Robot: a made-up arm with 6 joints.
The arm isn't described. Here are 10 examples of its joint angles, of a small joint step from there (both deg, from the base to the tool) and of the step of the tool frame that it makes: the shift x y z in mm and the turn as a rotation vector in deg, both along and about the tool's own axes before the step.
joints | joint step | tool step
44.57 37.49 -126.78 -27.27 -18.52 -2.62 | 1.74 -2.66 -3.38 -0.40 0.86 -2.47 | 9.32 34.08 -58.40 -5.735 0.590 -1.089
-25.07 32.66 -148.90 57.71 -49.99 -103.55 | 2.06 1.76 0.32 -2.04 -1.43 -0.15 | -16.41 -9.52 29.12 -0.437 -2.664 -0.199
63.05 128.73 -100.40 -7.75 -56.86 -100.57 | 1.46 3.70 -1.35 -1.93 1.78 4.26 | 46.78 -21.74 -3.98 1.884 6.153 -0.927
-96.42 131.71 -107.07 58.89 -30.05 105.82 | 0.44 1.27 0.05 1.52 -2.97 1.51 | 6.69 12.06 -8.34 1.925 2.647 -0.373
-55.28 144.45 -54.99 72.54 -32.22 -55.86 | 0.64 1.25 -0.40 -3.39 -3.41 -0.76 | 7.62 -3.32 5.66 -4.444 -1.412 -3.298
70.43 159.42 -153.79 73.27 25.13 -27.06 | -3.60 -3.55 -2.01 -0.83 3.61 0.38 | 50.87 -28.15 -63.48 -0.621 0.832 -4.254
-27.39 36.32 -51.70 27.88 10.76 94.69 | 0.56 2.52 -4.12 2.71 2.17 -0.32 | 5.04 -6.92 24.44 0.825 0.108 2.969
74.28 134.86 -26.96 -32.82 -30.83 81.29 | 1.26 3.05 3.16 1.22 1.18 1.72 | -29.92 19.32 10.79 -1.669 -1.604 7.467
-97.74 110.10 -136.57 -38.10 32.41 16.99 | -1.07 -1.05 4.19 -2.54 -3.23 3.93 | -10.67 4.15 10.22 -0.290 0.596 0.492
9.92 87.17 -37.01 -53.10 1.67 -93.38 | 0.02 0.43 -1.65 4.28 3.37 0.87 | -9.85 1.12 8.14 3.950 3.785 2.029
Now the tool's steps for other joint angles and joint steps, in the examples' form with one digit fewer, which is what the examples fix.
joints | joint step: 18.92 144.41 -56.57 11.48 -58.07 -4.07 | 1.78 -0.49 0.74 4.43 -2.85 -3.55
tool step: 7.9 -11.9 -4.3 -3.85 -0.39 -0.87
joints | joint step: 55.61 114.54 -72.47 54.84 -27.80 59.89 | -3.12 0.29 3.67 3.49 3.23 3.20
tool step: 22.1 31.4 -26.6 -5.08 5.61 5.83
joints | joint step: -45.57 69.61 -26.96 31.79 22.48 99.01 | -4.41 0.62 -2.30 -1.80 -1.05 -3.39
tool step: 18.1 -21.1 6.5 2.17 0.58 -4.42
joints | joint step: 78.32 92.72 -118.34 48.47 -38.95 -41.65 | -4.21 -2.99 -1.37 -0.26 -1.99 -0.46
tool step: 31.4 33.0 -46.5 -7.17 2.91 -2.37
